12 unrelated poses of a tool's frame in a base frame.
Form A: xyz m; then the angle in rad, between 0 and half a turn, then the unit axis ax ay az.
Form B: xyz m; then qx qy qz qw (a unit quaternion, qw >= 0). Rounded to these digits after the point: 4 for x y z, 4 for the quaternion.
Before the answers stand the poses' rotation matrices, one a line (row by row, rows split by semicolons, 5 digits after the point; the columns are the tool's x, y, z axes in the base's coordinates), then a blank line. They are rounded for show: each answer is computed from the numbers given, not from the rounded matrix.
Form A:
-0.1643 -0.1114 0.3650 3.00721 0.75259 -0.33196 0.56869
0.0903 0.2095 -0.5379 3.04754 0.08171 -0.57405 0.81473
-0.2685 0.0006 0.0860 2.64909 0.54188 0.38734 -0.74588
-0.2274 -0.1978 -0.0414 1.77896 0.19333 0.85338 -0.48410
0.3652 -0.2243 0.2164 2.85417 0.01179 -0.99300 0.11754
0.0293 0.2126 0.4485 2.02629 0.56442 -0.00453 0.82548
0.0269 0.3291 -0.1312 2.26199 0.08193 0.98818 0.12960
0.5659 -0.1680 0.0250 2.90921 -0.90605 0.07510 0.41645
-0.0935 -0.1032 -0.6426 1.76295 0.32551 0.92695 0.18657
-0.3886 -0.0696 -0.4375 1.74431 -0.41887 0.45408 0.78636
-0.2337 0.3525 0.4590 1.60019 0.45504 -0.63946 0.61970
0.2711 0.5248 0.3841 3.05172 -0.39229 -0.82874 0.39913
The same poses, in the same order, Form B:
0.13670 -0.57360 0.80765; -0.42122 -0.77158 -0.47669; 0.89660 -0.27503 -0.34708
-0.98226 -0.17012 0.07894; -0.01709 -0.33797 -0.94100; 0.18676 -0.92566 0.32906
-0.32878 0.74751 -0.57717; 0.04216 -0.59892 -0.79970; -0.94346 -0.28726 0.16540
-0.16156 0.67274 0.72203; -0.27457 0.67211 -0.68766; -0.94790 -0.30935 0.07613
-0.95871 -0.05625 -0.27878; 0.01039 0.97266 -0.23199; 0.28421 -0.22530 -0.93191
0.01880 -0.74500 0.66680; 0.73763 -0.43988 -0.51226; 0.67494 0.50149 0.54126
-0.62647 0.03272 0.77876; 0.23242 0.96151 0.14658; -0.74399 0.27283 -0.60995
0.64667 -0.23017 -0.72721; -0.03835 -0.96199 0.27037; -0.76180 -0.14695 -0.63092
-0.06478 0.17622 0.98222; 0.54249 0.83235 -0.11355; -0.83756 0.52549 -0.14952
0.03310 -0.99759 0.06101; 0.55151 0.06914 0.83130; -0.83351 0.00614 0.55247
0.18376 -0.91896 -0.34891; 0.31990 0.39154 -0.86276; 0.92946 0.04692 0.36593
-0.68880 0.61307 -0.38690; 0.68472 0.37488 -0.62500; -0.23813 -0.69542 -0.67800

-0.1643 -0.1114 0.3650 0.7509 -0.3312 0.5674 0.0671
0.0903 0.2095 -0.5379 0.0816 -0.5734 0.8138 0.0470
-0.2685 0.0006 0.0860 0.5255 0.3757 -0.7234 0.2438
-0.2274 -0.1978 -0.0414 0.1502 0.6629 -0.3760 0.6298
0.3652 -0.2243 0.2164 0.0117 -0.9828 0.1163 0.1432
0.0293 0.2126 0.4485 0.4789 -0.0038 0.7004 0.5292
0.0269 0.3291 -0.1312 0.0741 0.8941 0.1173 0.4258
0.5659 -0.1680 0.0250 -0.8999 0.0746 0.4136 0.1159
-0.0935 -0.1032 -0.6426 0.2512 0.7153 0.1440 0.6360
-0.3886 -0.0696 -0.4375 -0.3207 0.3477 0.6021 0.6432
-0.2337 0.3525 0.4590 0.3265 -0.4588 0.4446 0.6966
0.2711 0.5248 0.3841 -0.3919 -0.8279 0.3987 0.0449

